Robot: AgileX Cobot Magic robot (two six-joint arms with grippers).
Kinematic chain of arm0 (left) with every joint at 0, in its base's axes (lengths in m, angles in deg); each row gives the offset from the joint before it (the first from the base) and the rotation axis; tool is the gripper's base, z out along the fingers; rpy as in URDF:
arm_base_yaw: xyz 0 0 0.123 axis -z
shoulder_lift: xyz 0 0 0 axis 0.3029 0.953 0
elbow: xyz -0.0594 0.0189 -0.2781 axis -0.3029 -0.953 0
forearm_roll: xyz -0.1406 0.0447 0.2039 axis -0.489 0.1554 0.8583
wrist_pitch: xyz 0 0 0 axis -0.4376 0.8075 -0.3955
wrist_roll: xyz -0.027 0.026 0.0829 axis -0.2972 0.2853 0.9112
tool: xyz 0 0 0 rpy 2.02 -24.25 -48.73
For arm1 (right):
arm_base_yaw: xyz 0 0 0.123 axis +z
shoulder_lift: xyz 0 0 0 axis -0.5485 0.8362 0
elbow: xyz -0.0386 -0.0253 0.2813 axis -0.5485 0.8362 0
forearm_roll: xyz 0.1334 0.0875 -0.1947 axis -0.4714 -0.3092 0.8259
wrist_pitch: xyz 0 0 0 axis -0.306 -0.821 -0.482
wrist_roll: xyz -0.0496 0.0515 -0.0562 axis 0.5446 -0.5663 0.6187
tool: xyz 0 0 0 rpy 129.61 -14 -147.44
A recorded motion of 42 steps. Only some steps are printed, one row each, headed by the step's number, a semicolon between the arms.
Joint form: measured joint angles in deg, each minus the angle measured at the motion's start. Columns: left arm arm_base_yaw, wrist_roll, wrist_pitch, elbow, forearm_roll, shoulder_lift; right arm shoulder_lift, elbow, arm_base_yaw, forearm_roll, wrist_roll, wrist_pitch.
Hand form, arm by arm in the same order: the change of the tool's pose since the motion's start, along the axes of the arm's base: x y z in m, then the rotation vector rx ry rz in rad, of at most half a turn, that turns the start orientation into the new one. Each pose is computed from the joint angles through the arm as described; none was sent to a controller.
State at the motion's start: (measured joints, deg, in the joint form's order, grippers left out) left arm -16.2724 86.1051 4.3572 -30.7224 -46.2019 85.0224; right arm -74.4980 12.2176 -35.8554 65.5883 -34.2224 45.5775
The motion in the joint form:
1: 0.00 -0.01 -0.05 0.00 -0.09 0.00; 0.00 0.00 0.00 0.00 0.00 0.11
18: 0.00 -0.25 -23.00 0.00 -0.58 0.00; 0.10 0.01 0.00 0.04 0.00 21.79
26: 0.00 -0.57 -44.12 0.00 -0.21 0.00; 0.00 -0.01 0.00 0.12 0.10 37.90
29: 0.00 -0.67 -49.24 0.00 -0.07 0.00; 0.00 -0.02 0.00 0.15 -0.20 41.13
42: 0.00 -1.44 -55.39 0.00 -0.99 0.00; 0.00 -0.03 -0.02 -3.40 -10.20 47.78
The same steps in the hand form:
1: 0.0000 0.0000 0.0001 -0.0017 -0.0008 -0.0002; 0.0000 0.0000 0.0002 -0.0001 -0.0019 0.0002
18: 0.0008 -0.0026 0.0362 -0.0214 -0.4001 -0.0282; 0.0013 0.0040 0.0340 -0.0229 -0.3750 0.0450
26: -0.0110 -0.0046 0.0673 -0.0268 -0.7676 -0.0571; -0.0063 0.0074 0.0583 -0.0426 -0.6556 0.0784
29: -0.0155 -0.0051 0.0740 -0.0277 -0.8566 -0.0651; -0.0086 0.0081 0.0629 -0.0412 -0.7118 0.0860
42: -0.0217 -0.0047 0.0816 -0.0584 -0.9633 -0.0708; -0.0143 0.0068 0.0721 0.1887 -0.8377 0.1166

